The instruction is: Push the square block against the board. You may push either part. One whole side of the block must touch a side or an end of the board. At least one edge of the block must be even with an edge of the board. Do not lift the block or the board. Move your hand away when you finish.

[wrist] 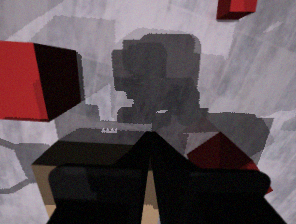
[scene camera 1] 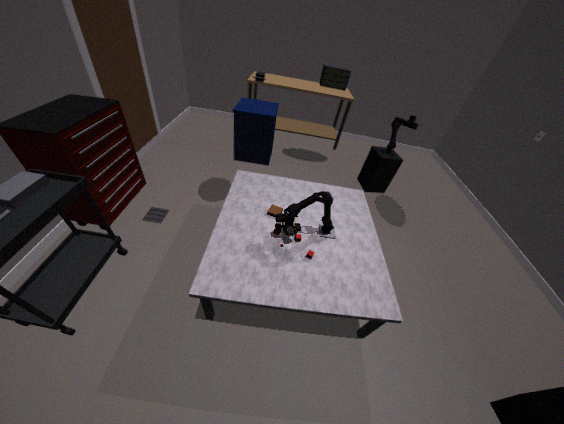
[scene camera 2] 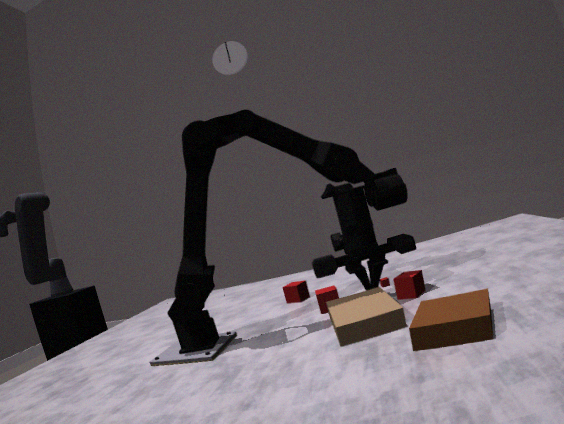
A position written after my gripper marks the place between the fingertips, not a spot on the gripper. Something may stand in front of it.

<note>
In view: my gripper (scene camera 2: 374,299), a tan board (scene camera 2: 361,316) and a square block (scene camera 2: 465,318).
My gripper is seen too in the wrist view (wrist: 150,136). The wrist view does not show the square block: it is out of frame.
</note>
